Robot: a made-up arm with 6 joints.
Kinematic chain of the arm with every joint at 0, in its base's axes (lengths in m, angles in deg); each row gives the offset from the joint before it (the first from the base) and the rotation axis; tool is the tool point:
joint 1: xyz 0 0 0.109 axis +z
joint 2: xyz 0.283 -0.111 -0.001 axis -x
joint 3: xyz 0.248 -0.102 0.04 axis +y
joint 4: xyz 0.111 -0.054 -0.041 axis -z
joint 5: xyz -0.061 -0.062 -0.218 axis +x
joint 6: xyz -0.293 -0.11 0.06 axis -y
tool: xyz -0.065 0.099 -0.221
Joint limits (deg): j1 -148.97..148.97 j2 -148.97..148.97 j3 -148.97..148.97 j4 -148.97..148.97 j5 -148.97..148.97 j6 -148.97..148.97
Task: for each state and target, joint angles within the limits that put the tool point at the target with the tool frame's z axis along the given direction. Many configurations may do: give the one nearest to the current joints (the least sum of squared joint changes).
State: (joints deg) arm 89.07 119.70 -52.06 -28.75 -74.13 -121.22
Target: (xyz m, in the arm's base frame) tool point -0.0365 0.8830 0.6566 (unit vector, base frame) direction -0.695 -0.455 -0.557
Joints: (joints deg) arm 109.01 92.50 -97.98 -66.90 -98.56 -125.66
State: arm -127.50 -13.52 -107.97 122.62 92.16 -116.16
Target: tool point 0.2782 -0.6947 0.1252 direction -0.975 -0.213 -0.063
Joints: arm -91.73 -18.97 -71.58 96.25 70.38 -116.39
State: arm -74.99 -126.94 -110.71 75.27 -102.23 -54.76
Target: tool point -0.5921 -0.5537 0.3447 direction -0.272 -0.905 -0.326
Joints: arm -110.50 -104.95 -66.14 118.76 -148.97 -5.51
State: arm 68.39 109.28 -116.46 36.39 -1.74 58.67
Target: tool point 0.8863 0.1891 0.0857 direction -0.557 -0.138 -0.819
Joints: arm 24.82 84.59 -78.13 72.40 -16.75 54.38
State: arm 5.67 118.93 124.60 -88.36 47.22 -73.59
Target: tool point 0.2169 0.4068 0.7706 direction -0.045 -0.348 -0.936
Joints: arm 21.42 106.40 148.97 -60.05 80.21 -110.96
